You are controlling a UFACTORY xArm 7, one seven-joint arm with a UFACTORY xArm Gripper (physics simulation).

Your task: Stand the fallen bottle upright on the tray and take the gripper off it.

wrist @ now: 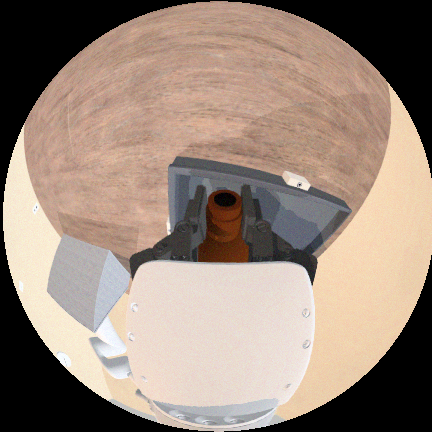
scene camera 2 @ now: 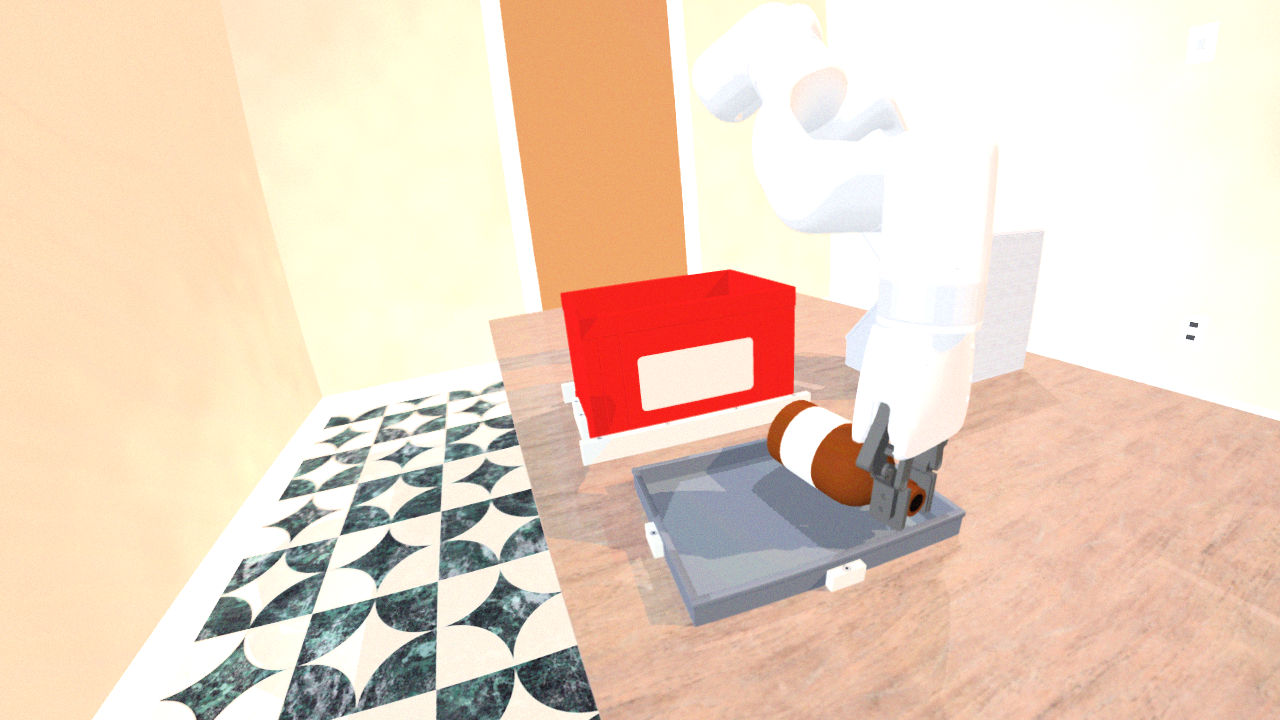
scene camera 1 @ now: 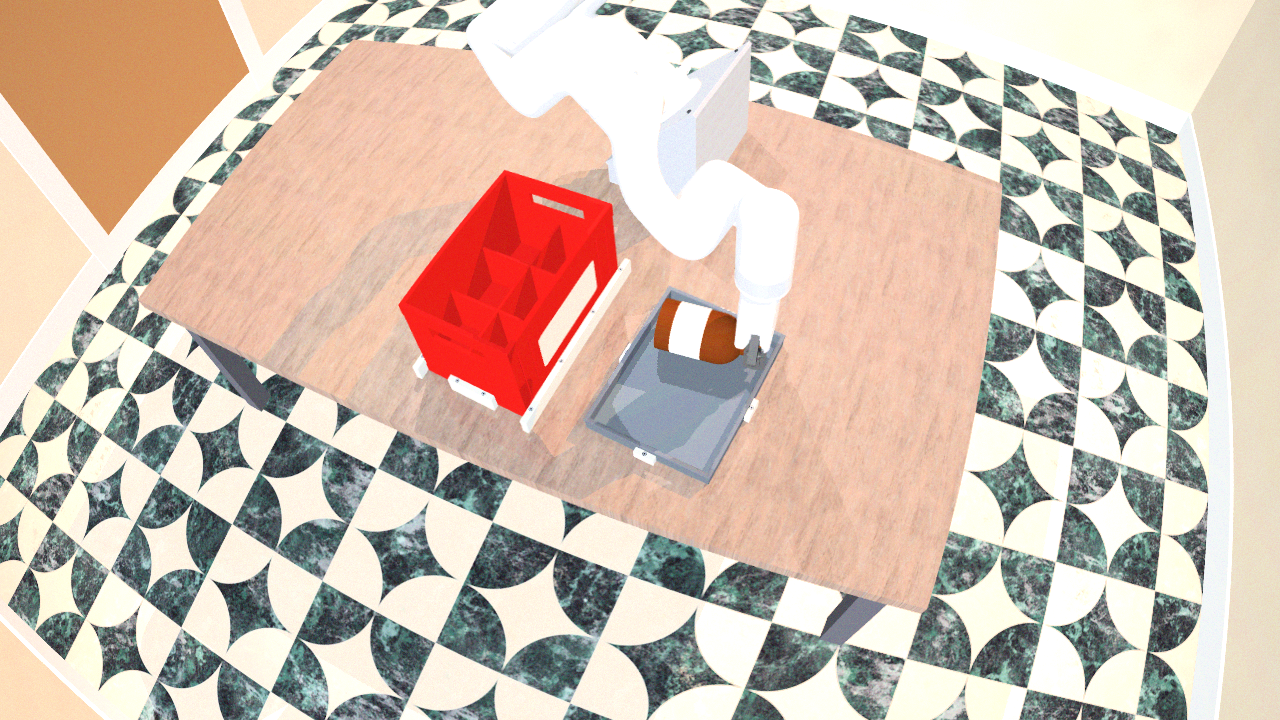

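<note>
The brown bottle with a white label lies on its side on the grey tray. Its base is toward the tray side nearest the red crate, and its neck points to the opposite side. My gripper points down and is shut on the bottle's neck, with one dark finger on each side. The open mouth shows just beyond the fingers in the wrist view. The label and base are hidden there by the gripper body.
A red crate with compartments stands beside the tray, edged by white strips. Small white blocks sit against the tray's outer walls. A grey panelled box stands near the arm.
</note>
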